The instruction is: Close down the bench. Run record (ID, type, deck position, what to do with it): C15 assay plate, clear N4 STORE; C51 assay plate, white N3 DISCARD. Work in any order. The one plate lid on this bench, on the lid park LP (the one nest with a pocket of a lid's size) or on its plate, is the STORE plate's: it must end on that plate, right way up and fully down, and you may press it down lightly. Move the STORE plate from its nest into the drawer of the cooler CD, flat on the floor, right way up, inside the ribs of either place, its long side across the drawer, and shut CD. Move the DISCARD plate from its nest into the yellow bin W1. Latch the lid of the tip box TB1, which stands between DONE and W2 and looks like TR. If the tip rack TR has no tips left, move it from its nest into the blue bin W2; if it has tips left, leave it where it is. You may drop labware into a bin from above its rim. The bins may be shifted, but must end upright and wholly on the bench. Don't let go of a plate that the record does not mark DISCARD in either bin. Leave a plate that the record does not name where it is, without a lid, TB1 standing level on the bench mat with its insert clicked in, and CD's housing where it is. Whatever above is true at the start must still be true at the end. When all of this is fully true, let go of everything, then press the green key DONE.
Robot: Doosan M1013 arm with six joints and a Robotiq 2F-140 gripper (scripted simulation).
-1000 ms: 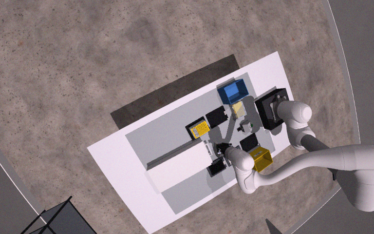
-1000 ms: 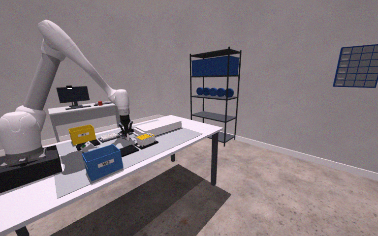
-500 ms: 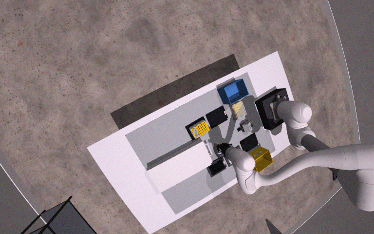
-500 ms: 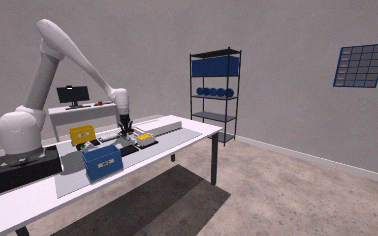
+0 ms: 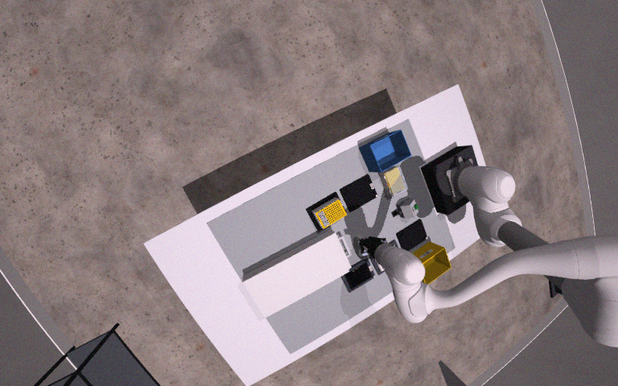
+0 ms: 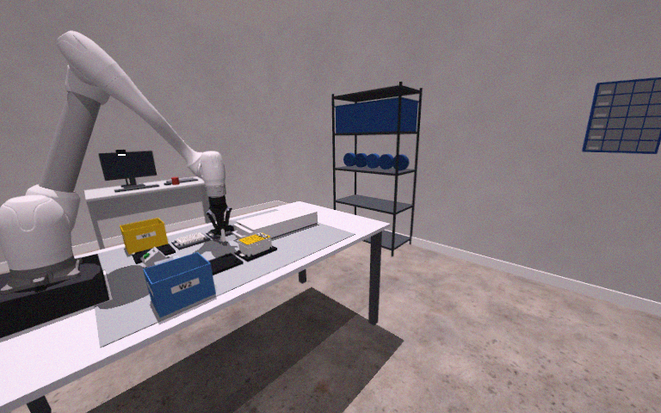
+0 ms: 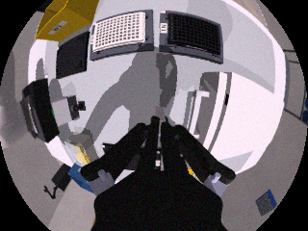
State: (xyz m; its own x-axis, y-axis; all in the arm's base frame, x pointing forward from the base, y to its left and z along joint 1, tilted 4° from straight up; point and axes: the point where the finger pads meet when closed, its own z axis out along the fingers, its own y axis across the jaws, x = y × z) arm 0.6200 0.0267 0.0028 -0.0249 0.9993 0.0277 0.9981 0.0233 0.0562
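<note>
Now: hand 11 cm past the white plate, 19 cm to the right of it and 4 cm above it. The rest, counted from my hand: green key DONE 33 cm behind, 1 cm to the right; dark gridded plate 7 cm ahead, 19 cm to the left, 4 cm below; tip rack TR 8 cm ahead, 19 cm to the right, 1 cm below.
</note>
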